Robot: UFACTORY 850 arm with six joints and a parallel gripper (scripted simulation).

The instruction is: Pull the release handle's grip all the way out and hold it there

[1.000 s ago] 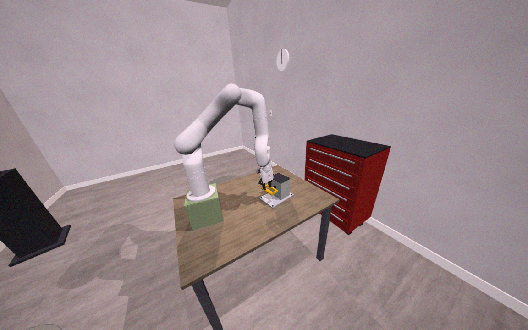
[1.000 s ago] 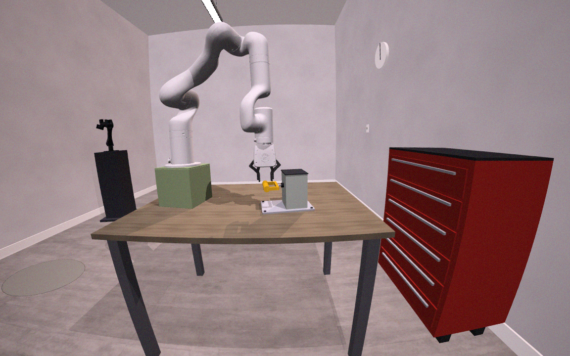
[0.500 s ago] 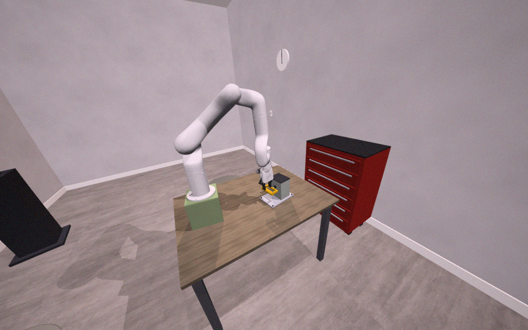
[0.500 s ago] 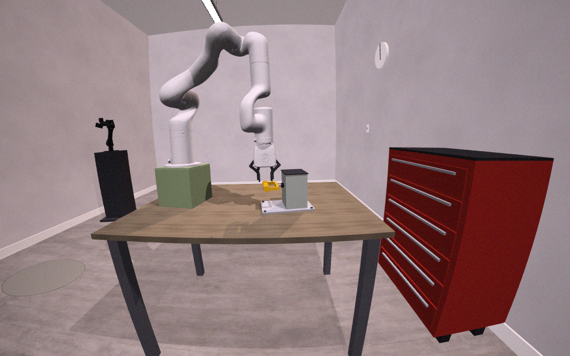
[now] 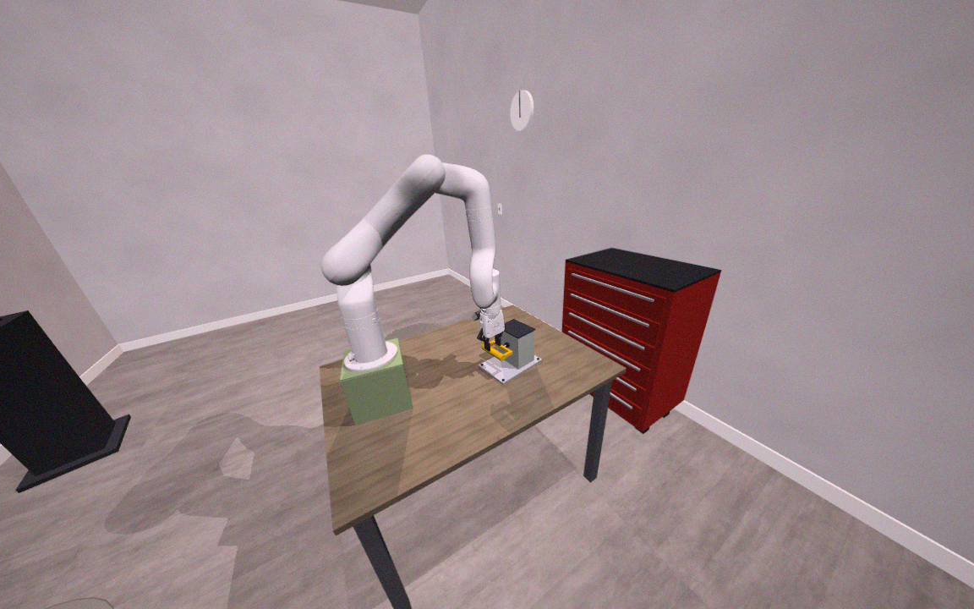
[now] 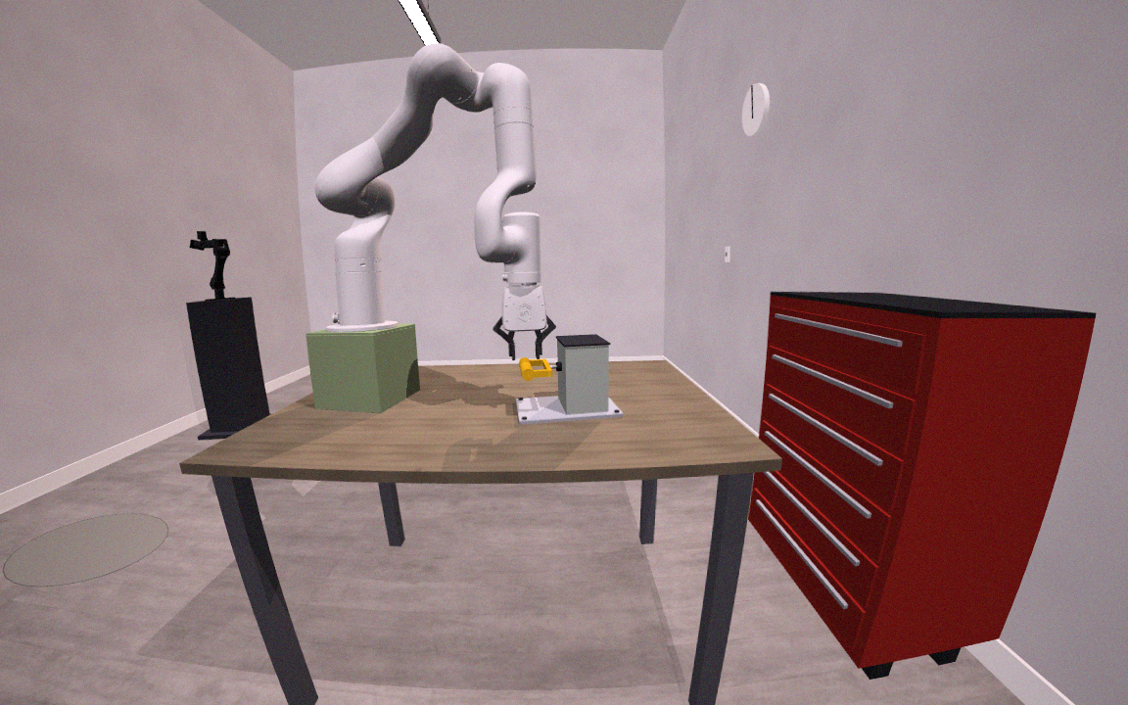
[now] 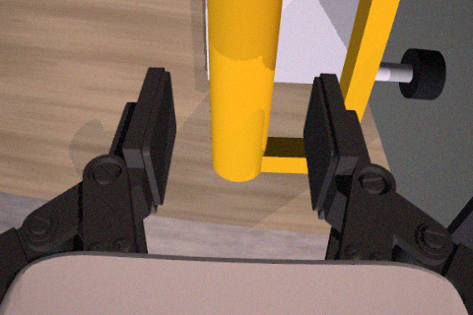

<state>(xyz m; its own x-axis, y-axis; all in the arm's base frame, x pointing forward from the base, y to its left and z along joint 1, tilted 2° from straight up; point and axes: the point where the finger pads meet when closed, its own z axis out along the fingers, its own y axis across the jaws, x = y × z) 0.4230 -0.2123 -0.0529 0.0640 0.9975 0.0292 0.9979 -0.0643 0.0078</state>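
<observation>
Right now my hand is 9 cm short of the base plate, 1 cm to the left of it and 14 cm above it.
</observation>
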